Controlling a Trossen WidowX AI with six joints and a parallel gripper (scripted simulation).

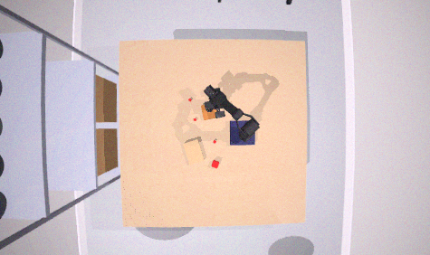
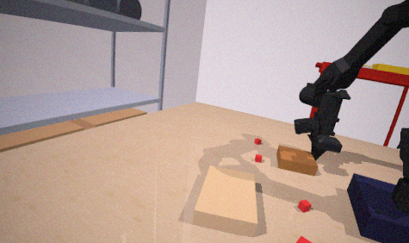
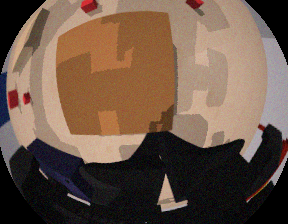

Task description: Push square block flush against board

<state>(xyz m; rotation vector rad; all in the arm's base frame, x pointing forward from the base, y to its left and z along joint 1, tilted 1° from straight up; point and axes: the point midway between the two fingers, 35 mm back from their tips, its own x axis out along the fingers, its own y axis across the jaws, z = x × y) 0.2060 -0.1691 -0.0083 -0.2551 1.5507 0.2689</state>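
My gripper tip is 4 cm short of the orange square block, 6 cm to the right of it and 1 cm below it. The rest, counted from my gripper tip: board 11 cm ahead, 34 cm to the left, 1 cm above; red cube 4 cm behind, 40 cm to the left, 1 cm above.
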